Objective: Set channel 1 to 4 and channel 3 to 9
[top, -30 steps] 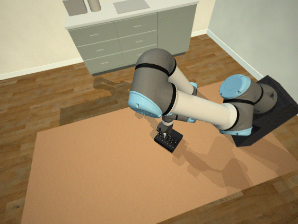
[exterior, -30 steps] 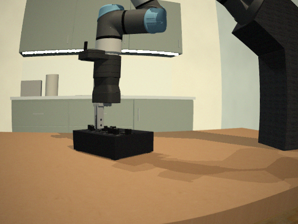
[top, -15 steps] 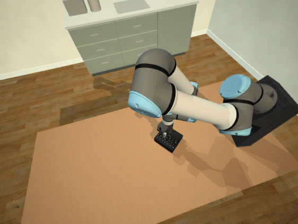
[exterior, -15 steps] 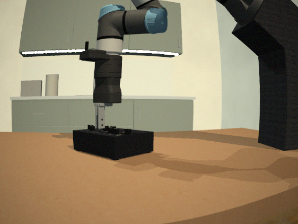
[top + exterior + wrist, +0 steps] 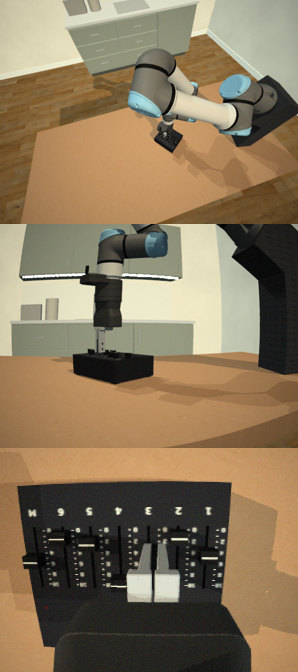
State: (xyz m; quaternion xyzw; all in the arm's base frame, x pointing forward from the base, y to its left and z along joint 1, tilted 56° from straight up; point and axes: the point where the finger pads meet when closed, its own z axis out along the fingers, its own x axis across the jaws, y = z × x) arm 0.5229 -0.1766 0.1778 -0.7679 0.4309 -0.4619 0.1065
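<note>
My gripper is now 20 mm past the channel 3 cap and 10 mm above it. The rest, counted from my hand: channel 2 cap: 20 mm ahead, 10 mm to the right, 10 mm below; then channel 4 cap: 30 mm behind, 20 mm to the left, 10 mm below; then channel 1 cap: 10 mm ahead, 40 mm to the right, 10 mm below.
</note>
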